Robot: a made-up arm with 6 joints. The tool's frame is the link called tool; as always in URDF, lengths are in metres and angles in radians. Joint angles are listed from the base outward. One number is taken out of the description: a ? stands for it. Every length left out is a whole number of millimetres.
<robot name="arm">
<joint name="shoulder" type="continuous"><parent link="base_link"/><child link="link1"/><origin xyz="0 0 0.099" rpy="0 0 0"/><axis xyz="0 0 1"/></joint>
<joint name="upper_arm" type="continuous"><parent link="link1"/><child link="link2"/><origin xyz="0 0 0" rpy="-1.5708 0 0"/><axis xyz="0 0 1"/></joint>
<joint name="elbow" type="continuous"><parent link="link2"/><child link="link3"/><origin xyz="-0.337 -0.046 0" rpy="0 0 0"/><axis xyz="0 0 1"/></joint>
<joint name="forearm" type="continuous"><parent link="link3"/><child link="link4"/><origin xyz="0.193 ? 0" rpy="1.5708 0 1.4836"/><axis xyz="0 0 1"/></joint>
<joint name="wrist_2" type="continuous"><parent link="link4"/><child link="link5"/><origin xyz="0 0 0" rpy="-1.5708 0 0"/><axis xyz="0 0 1"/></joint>
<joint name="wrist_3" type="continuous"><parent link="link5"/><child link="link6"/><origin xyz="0 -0.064 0" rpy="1.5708 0 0"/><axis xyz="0 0 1"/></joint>
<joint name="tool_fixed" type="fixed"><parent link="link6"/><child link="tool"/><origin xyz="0 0 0" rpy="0 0 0"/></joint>
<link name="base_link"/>
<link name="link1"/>
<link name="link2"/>
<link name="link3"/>
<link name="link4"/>
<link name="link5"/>
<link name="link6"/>
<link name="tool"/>
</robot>
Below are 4 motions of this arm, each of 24 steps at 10 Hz.
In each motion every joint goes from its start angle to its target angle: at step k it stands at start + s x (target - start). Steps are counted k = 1, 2, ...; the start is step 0. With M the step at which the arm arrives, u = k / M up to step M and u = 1 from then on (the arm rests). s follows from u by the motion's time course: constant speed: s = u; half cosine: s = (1 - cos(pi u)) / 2; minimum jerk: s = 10 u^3 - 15 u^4 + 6 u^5.
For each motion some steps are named. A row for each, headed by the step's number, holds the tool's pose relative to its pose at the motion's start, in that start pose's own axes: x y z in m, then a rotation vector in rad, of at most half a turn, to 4 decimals.
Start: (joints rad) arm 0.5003 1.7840 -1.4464 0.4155 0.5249 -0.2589
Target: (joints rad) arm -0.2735 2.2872 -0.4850 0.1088 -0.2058 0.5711
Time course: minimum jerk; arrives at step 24
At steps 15, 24:
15: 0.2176 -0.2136 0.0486 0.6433 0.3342 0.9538
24: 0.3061 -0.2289 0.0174 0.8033 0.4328 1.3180

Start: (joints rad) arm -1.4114 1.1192 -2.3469 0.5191 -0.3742 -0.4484
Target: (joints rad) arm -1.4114 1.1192 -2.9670 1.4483 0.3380 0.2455
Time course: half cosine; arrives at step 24
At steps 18, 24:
18: -0.1101 0.0293 -0.0082 -0.4291 0.1875 1.3823
24: -0.1329 0.0352 -0.0183 -0.5863 0.2552 1.5774

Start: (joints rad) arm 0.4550 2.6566 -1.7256 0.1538 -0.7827 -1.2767
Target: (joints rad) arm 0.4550 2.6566 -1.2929 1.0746 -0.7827 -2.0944
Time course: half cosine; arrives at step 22
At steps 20, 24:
20: 0.0722 0.0621 -0.0871 -0.4416 0.7562 -0.2955
24: 0.0733 0.0630 -0.0896 -0.4555 0.7704 -0.3023

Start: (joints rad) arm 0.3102 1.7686 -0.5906 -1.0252 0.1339 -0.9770
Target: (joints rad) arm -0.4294 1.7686 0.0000 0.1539 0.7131 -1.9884
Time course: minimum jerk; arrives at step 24
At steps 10, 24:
10: 0.0158 0.0878 -0.0016 -0.4592 -0.0491 0.2671
24: -0.0437 0.1816 -0.0588 -0.9908 -0.7420 0.8753

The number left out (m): -0.034
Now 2 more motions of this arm.
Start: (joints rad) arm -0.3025 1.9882 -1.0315 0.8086 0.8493 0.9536
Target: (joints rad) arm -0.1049 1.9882 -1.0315 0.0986 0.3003 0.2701
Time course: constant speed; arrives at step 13
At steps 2, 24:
2: 0.0011 0.0008 0.0048 -0.0023 -0.1114 -0.2070
24: 0.0255 0.0162 0.0235 0.0452 -0.6271 -1.4552

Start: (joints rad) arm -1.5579 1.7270 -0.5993 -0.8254 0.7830 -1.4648
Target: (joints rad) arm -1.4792 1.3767 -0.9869 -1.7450 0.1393 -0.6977
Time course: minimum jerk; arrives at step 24
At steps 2, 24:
2: 0.0005 -0.0003 -0.0006 0.0065 0.0047 0.0022
24: 0.0513 0.0151 -0.1676 1.2397 0.5547 0.1180

